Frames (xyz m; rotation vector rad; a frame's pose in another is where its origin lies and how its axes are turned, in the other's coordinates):
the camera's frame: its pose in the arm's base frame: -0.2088 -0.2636 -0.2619 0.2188 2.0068 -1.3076
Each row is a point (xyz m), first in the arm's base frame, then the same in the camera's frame.
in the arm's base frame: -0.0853 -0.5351 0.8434
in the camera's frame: -0.7410 -0.8718 0.0394
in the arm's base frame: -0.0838 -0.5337 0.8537
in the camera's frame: -0.7491 -0.8779 0.0366
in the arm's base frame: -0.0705 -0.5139 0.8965
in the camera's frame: -0.7910 -0.8931 0.0163
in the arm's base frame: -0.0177 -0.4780 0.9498
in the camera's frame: -0.8722 -0.8888 -0.0012
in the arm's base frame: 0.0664 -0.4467 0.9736
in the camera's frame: -0.9560 -0.8496 0.0067
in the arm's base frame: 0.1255 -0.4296 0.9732
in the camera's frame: -1.0027 -0.8118 0.0202
